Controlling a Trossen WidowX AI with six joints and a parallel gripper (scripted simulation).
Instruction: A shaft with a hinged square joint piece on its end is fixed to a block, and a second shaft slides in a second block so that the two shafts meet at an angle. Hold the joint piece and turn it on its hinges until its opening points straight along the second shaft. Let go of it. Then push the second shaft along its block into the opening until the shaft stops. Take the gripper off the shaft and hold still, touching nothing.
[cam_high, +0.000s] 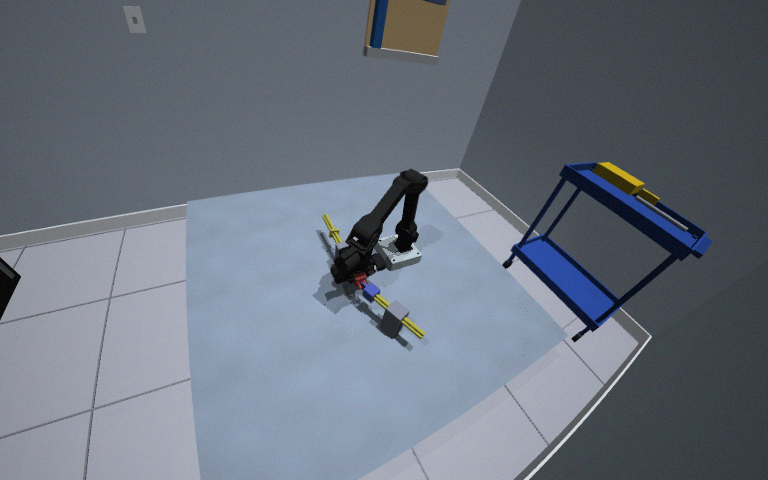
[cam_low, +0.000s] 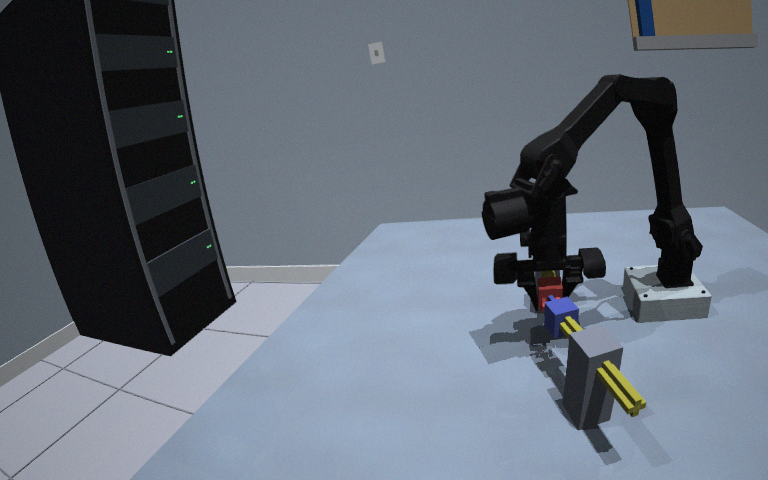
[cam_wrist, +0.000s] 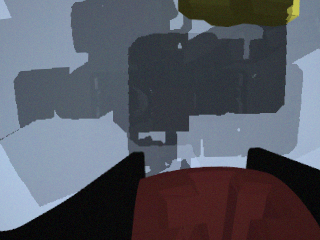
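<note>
Now: the joint piece 40 mm above my gripper tip and 20 mm to the left of it.
</note>
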